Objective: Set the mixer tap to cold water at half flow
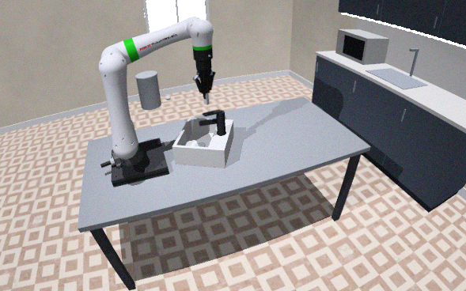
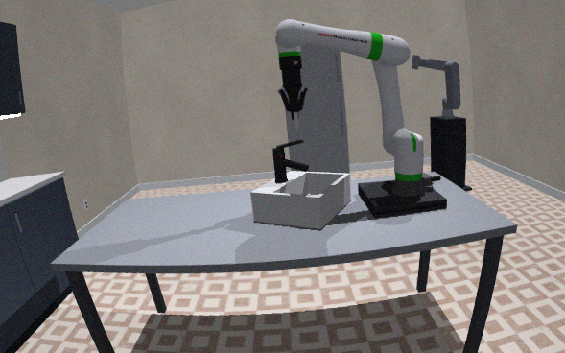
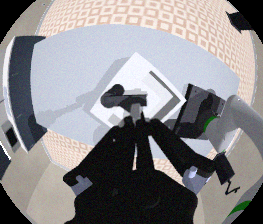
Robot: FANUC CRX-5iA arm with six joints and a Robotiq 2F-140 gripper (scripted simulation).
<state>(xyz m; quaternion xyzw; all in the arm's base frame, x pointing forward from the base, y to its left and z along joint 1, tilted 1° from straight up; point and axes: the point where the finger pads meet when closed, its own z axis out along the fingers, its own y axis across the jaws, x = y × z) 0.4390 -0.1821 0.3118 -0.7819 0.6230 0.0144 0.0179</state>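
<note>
Now: hand 30 mm short of the lever and 100 mm above it. The rest, counted from my hand: white basin: 10 mm behind, 80 mm to the left, 330 mm below.
</note>
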